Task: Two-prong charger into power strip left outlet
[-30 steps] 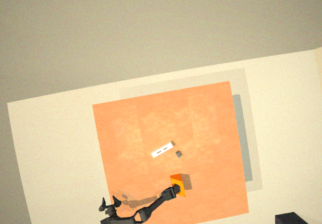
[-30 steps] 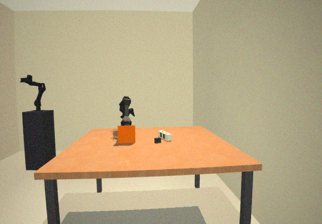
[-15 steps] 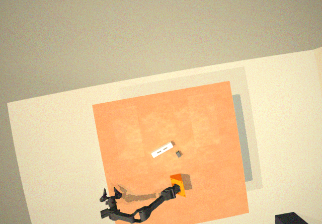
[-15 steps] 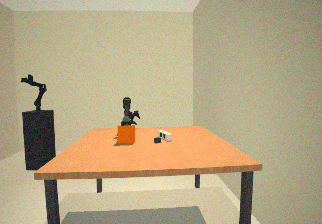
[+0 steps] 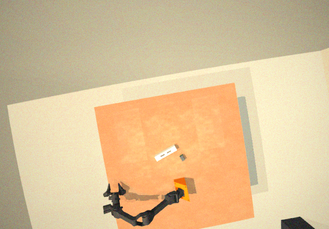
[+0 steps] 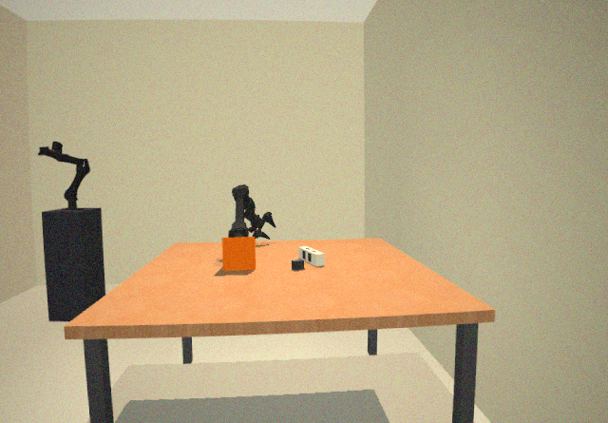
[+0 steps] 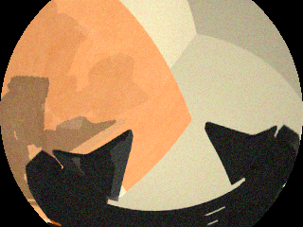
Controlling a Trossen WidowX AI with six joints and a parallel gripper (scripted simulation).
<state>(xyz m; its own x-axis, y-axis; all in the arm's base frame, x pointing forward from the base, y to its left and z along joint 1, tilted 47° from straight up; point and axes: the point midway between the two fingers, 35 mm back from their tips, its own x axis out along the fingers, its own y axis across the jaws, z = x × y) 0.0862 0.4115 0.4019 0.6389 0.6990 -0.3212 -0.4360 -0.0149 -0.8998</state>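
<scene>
Now: the two-prong charger 620 mm to the right of my gripper tip, 170 mm ahead of it and 40 mm below it.
</scene>
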